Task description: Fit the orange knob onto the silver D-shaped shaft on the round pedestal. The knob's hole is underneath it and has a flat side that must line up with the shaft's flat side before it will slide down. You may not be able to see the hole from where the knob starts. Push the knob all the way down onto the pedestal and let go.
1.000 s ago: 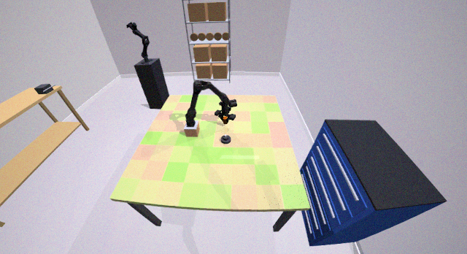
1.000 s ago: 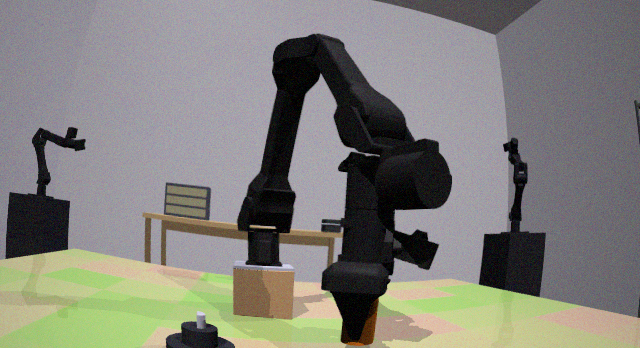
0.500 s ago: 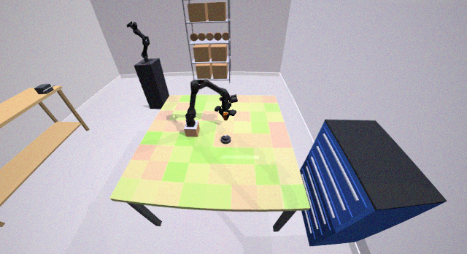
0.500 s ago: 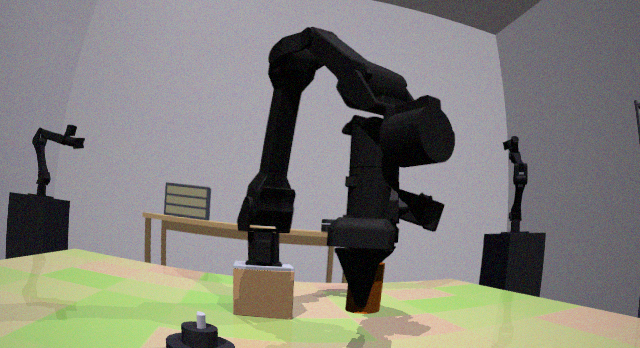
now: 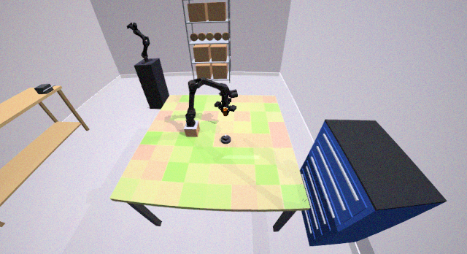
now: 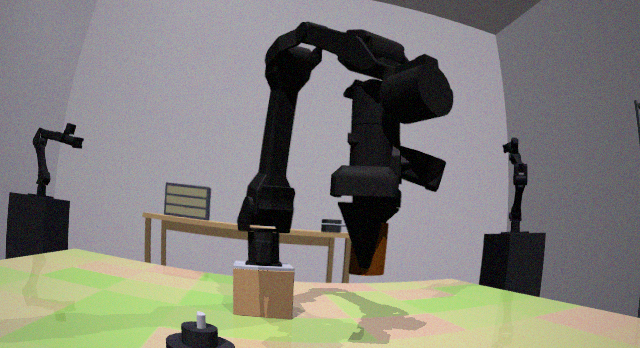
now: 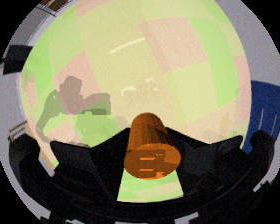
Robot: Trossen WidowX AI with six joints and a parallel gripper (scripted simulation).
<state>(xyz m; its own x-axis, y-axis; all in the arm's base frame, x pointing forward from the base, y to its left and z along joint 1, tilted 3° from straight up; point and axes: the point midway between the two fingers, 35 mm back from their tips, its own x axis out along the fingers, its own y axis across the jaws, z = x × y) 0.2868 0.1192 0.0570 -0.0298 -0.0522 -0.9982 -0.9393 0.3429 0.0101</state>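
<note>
My gripper tip is now 190 mm to the left of the round black pedestal, 100 mm above it and 20 mm short of it. The rest, counted from my gripper tip: orange knob (30 mm above).
</note>
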